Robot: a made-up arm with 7 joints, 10 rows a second.
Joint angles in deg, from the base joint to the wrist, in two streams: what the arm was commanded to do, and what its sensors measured. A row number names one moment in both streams.
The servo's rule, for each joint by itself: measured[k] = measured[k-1] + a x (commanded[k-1-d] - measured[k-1]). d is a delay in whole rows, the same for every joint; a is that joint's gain. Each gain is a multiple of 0.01, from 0.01 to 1. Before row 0 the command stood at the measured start. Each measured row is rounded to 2 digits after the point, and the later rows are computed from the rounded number. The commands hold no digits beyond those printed.
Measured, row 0:
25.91 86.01 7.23 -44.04 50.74 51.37 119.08
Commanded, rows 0 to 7:
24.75 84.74 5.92 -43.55 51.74 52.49 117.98
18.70 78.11 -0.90 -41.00 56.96 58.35 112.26
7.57 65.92 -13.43 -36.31 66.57 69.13 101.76
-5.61 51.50 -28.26 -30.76 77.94 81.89 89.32
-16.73 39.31 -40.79 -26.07 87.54 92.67 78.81
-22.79 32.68 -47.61 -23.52 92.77 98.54 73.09
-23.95 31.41 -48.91 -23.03 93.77 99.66 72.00
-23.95 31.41 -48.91 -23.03 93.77 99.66 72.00
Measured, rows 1 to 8:
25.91 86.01 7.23 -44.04 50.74 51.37 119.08
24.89 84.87 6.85 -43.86 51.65 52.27 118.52
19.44 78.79 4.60 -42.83 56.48 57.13 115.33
8.99 67.21 -0.63 -40.48 65.66 66.73 108.41
-3.86 53.07 -8.64 -36.98 76.83 78.86 98.67
-15.19 40.69 -17.96 -33.05 86.58 89.91 88.54
-21.88 33.48 -26.56 -29.62 92.21 96.81 80.66
-23.70 31.62 -33.04 -27.25 93.63 99.09 76.24
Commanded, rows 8 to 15:
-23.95 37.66 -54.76 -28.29 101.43 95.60 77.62
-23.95 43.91 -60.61 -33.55 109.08 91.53 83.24
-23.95 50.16 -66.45 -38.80 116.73 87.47 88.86
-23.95 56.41 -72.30 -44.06 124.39 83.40 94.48
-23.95 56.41 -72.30 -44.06 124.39 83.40 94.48
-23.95 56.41 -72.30 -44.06 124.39 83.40 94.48
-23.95 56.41 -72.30 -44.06 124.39 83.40 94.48
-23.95 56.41 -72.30 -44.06 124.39 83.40 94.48
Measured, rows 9 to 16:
-23.92 31.43 -37.64 -25.73 93.76 99.55 74.08
-23.95 37.04 -42.60 -26.65 100.74 96.39 75.89
-23.95 43.22 -47.82 -29.13 108.33 92.50 79.64
-23.95 49.47 -53.22 -32.61 115.97 88.48 84.34
-23.95 55.72 -58.75 -36.73 123.63 84.42 89.51
-23.95 56.34 -62.68 -39.37 124.32 83.60 92.04
-23.95 56.40 -65.47 -41.06 124.38 83.44 93.28
-23.95 56.41 -67.45 -42.14 124.39 83.41 93.89

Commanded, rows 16 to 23:
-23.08 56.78 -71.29 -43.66 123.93 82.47 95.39
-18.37 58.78 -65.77 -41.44 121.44 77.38 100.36
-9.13 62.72 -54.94 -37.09 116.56 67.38 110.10
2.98 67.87 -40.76 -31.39 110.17 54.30 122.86
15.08 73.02 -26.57 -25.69 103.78 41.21 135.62
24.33 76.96 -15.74 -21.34 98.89 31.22 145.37
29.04 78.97 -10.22 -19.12 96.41 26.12 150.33
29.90 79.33 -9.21 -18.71 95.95 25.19 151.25
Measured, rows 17 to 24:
-23.95 56.41 -68.86 -42.83 124.39 83.40 94.19
-23.18 56.74 -69.56 -43.13 123.97 82.66 94.80
-18.95 58.58 -68.46 -42.52 121.67 78.44 97.64
-10.31 62.31 -64.54 -40.57 117.02 69.59 103.99
1.39 67.31 -57.64 -37.27 110.79 57.36 113.61
13.44 72.45 -48.63 -33.10 104.41 44.44 124.84
23.02 76.51 -39.09 -28.87 99.39 33.86 135.31
28.32 78.72 -30.72 -25.36 96.68 27.67 142.97

